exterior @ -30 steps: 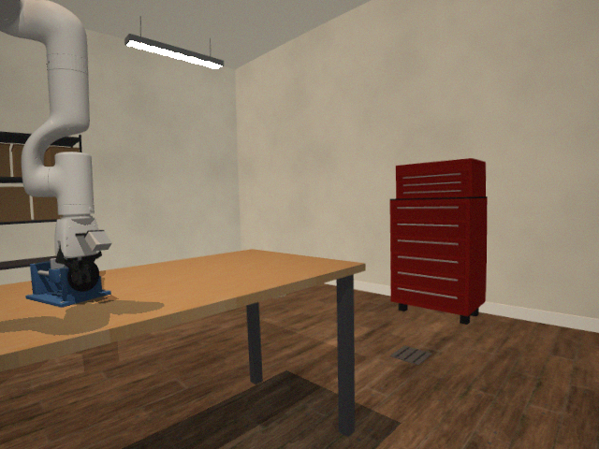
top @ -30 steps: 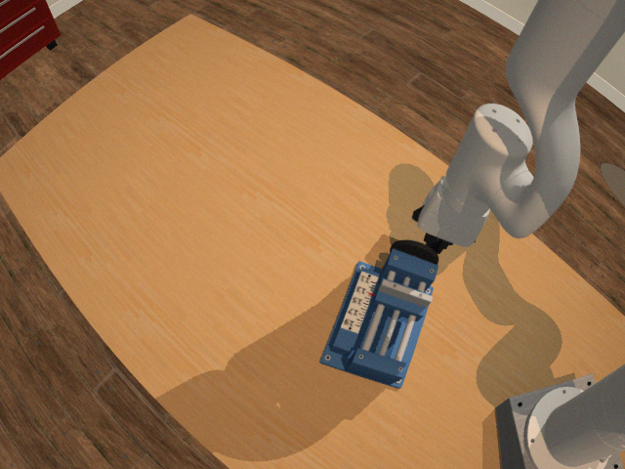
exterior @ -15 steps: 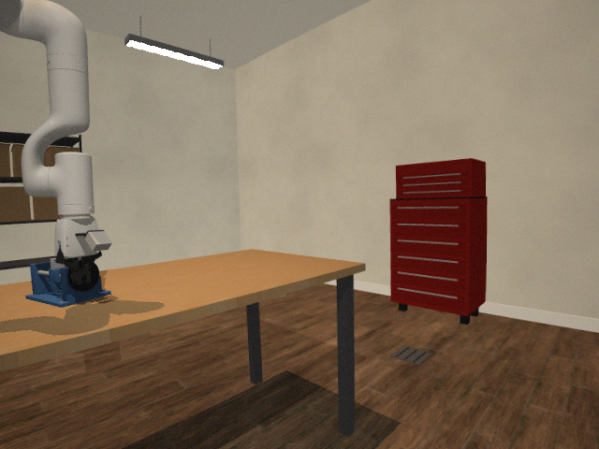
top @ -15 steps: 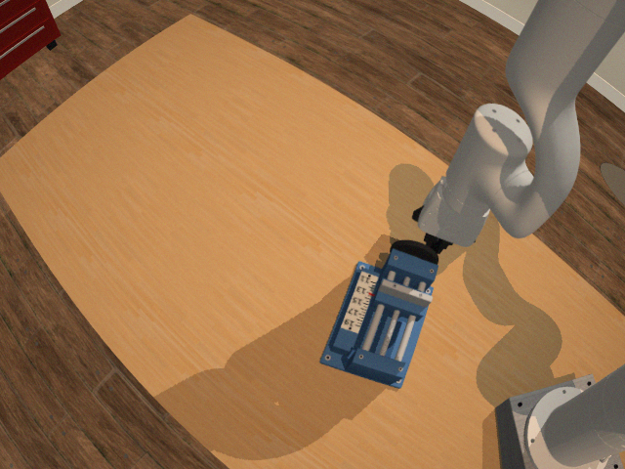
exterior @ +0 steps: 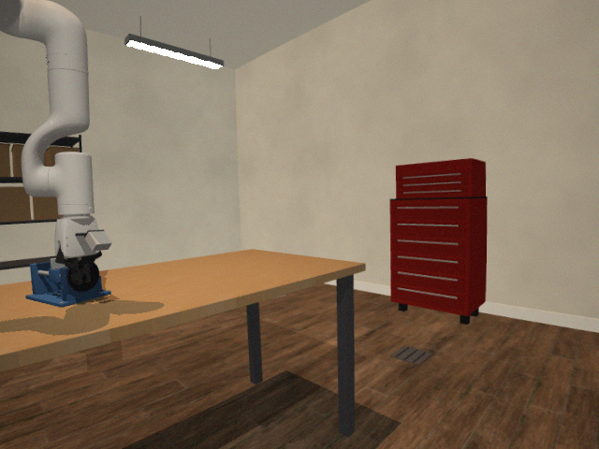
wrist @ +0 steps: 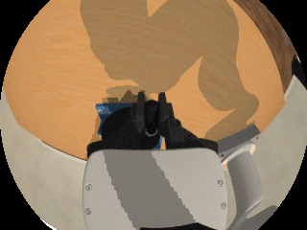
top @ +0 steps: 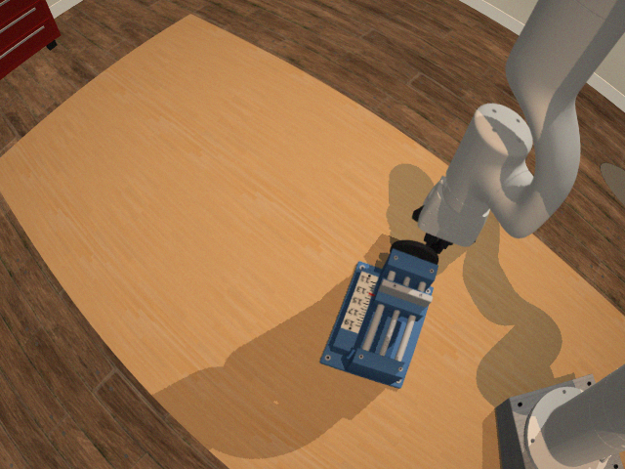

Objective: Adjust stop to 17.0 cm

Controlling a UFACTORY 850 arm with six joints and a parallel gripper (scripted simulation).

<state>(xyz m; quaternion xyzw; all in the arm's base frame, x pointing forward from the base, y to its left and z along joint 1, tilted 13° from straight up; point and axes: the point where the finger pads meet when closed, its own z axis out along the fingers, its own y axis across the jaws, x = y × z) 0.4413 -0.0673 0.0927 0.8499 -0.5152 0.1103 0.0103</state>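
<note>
The black handwheel is 20 mm to the left of my hand. Round my hand: grey stop bar (20 mm behind, 130 mm to the left, 10 mm above).
</note>
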